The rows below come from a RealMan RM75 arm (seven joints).
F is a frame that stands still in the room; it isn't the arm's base.
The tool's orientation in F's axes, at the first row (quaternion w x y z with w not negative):
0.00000, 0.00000, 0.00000, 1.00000
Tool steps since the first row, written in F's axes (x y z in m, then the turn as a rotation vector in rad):
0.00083, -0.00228, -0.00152, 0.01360, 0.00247, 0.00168
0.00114, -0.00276, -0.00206, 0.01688, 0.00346, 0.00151
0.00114, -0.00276, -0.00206, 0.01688, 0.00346, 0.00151
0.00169, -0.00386, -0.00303, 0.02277, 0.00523, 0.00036
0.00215, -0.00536, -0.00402, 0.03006, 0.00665, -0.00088
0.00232, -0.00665, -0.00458, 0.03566, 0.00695, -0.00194
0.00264, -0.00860, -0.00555, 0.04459, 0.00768, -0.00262
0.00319, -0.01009, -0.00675, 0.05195, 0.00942, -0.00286
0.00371, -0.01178, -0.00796, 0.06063, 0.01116, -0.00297
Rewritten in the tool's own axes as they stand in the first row. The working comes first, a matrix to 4 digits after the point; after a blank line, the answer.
The tool's axes in the first row as the columns of a matrix, in F's axes (used below as rounded here):
-1.0000, 0.0000, 0.0000
0.0000, -1.0000, 0.0000
0.0000, 0.0000, 1.0000

-0.00083, 0.00228, -0.00152, -0.01360, -0.00247, 0.00168
-0.00114, 0.00276, -0.00206, -0.01688, -0.00346, 0.00151
-0.00114, 0.00276, -0.00206, -0.01688, -0.00346, 0.00151
-0.00169, 0.00386, -0.00303, -0.02277, -0.00523, 0.00036
-0.00215, 0.00536, -0.00402, -0.03006, -0.00665, -0.00088
-0.00232, 0.00665, -0.00458, -0.03566, -0.00695, -0.00194
-0.00264, 0.00860, -0.00555, -0.04459, -0.00768, -0.00262
-0.00319, 0.01009, -0.00675, -0.05195, -0.00942, -0.00286
-0.00371, 0.01178, -0.00796, -0.06063, -0.01116, -0.00297

